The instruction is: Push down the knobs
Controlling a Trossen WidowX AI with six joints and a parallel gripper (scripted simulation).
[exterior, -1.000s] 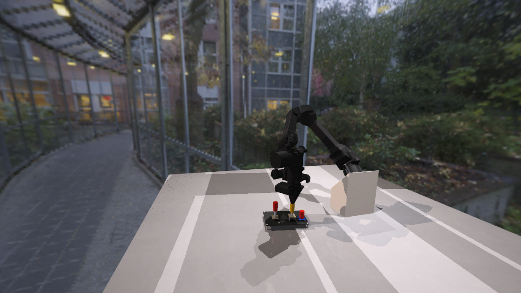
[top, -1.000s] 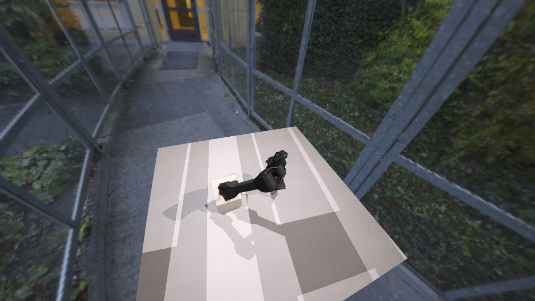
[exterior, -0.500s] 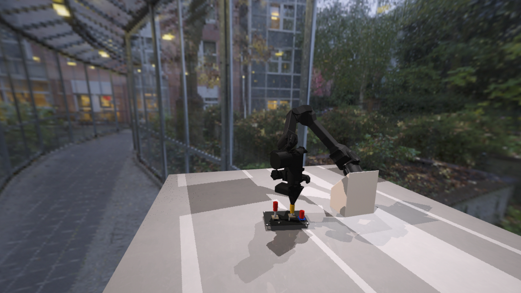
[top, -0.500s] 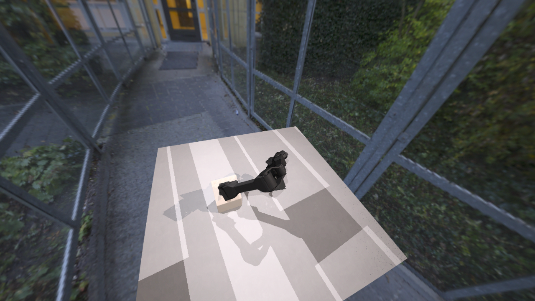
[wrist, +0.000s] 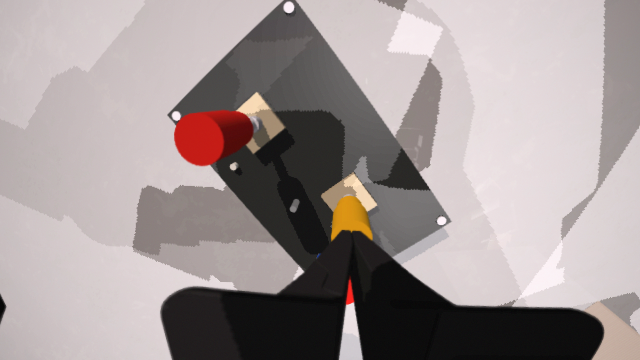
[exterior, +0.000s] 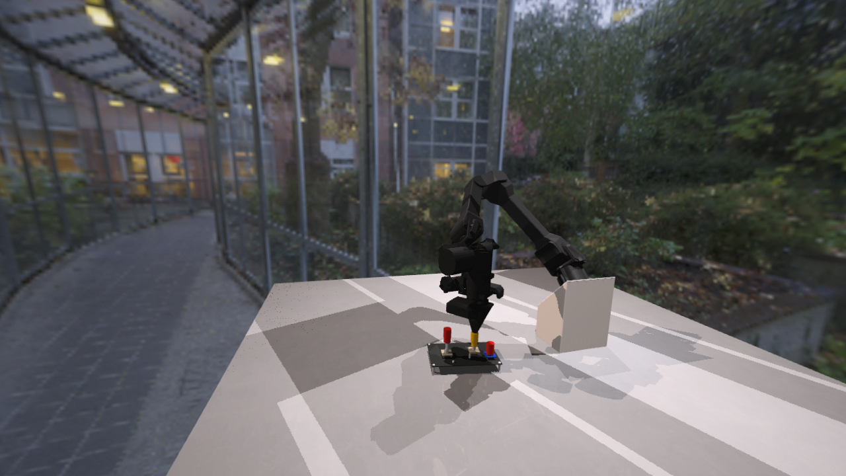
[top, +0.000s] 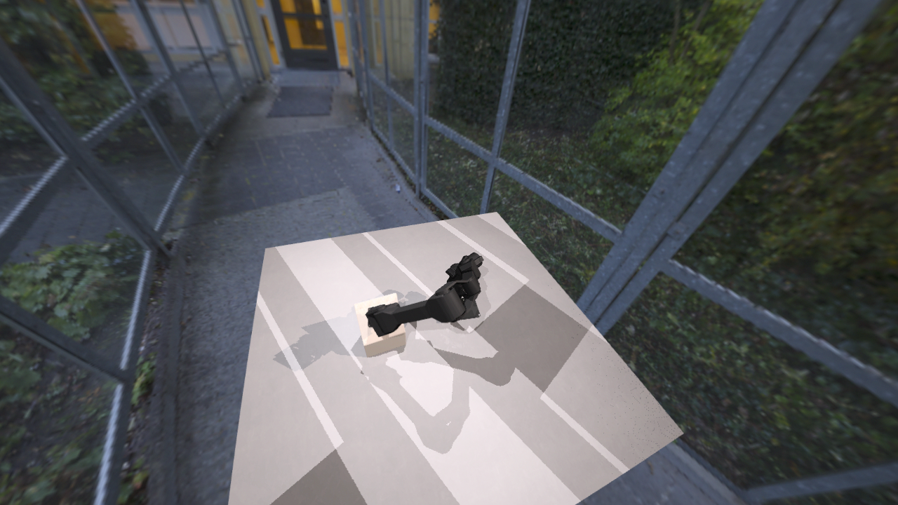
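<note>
Right now the yellow knob is 2 cm below my gripper tip. Also, from my gripper tip: red knob 7 cm ahead, 1 cm to the left.
</note>
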